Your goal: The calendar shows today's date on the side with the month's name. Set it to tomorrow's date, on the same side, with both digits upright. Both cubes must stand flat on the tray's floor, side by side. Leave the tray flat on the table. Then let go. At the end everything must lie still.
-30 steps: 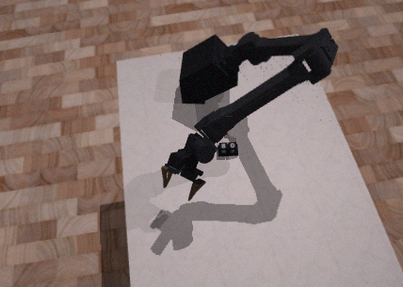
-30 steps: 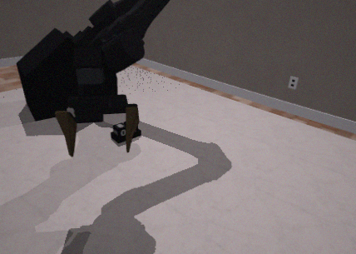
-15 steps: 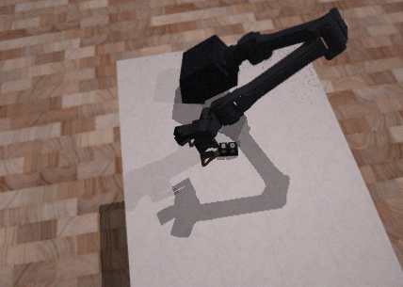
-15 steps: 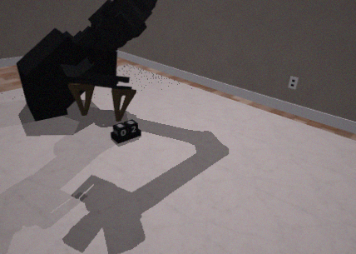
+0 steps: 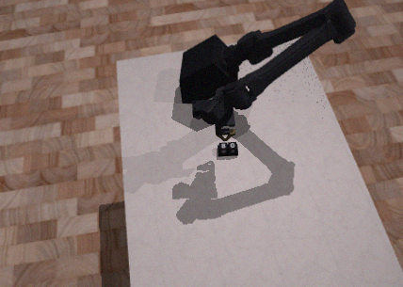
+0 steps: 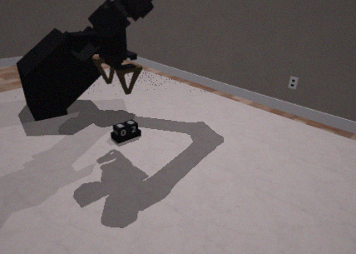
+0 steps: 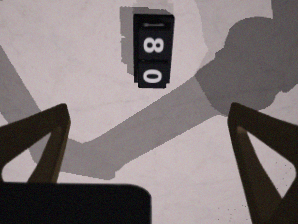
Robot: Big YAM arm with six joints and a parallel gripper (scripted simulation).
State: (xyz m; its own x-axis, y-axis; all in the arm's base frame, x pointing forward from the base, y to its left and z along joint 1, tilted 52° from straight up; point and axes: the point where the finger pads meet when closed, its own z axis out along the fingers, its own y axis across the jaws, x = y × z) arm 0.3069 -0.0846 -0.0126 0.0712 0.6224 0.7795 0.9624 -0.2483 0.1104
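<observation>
The black digit cube is 140 mm below my hand. From my hand the other things lie so: black tray 160 mm below, 20 mm to the left.
</observation>
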